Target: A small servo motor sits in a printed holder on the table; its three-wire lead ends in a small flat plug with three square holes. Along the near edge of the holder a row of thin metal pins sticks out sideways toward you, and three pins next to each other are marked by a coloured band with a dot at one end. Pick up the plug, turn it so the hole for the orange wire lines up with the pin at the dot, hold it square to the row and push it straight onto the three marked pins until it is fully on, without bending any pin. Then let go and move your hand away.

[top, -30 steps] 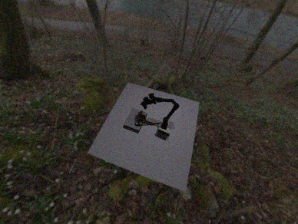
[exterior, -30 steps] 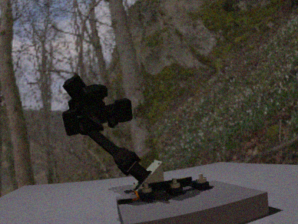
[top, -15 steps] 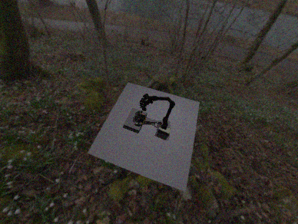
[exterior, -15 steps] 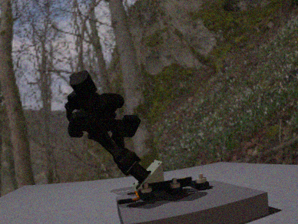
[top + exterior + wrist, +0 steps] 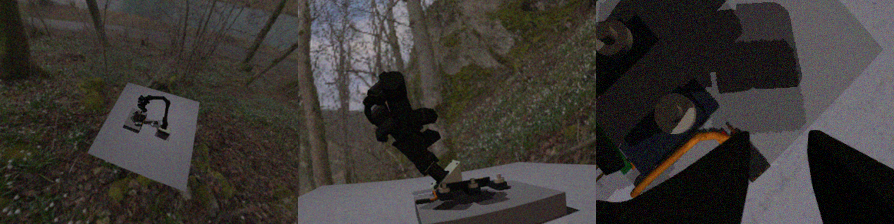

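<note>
My gripper tip is 80 mm past the yellow band, 180 mm to the right of it and 70 mm above it. Round my gripper tip: servo: 30 mm behind, 130 mm to the left, 90 mm below; grey holder: 70 mm ahead, 120 mm to the left, 110 mm below.
</note>
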